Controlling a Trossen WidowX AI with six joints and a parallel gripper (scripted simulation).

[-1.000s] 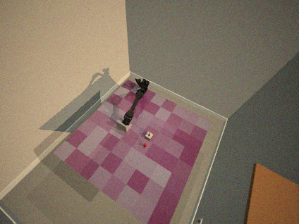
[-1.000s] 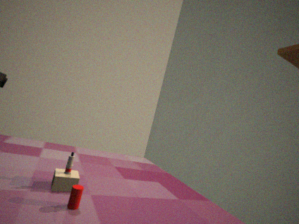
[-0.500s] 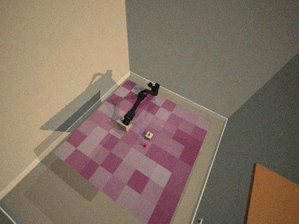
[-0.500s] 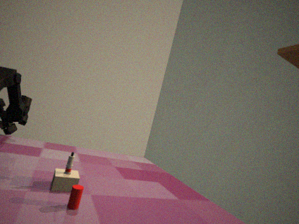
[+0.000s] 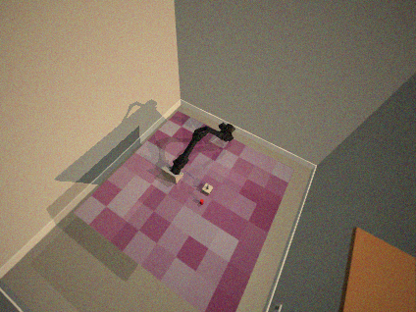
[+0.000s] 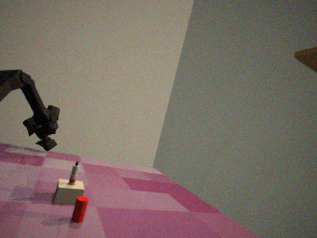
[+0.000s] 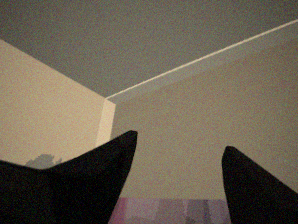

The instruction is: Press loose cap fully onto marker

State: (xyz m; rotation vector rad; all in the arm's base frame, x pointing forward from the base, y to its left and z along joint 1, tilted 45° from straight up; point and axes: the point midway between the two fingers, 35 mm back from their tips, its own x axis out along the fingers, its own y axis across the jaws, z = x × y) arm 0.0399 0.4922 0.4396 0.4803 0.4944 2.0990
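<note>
My gripper tip is 72 cm to the left of the red cap, 29 cm short of it and 2 cm above it. The rest, counted from my gripper tip: holder block 60 cm to the right, 25 cm ahead, 2 cm below.
</note>
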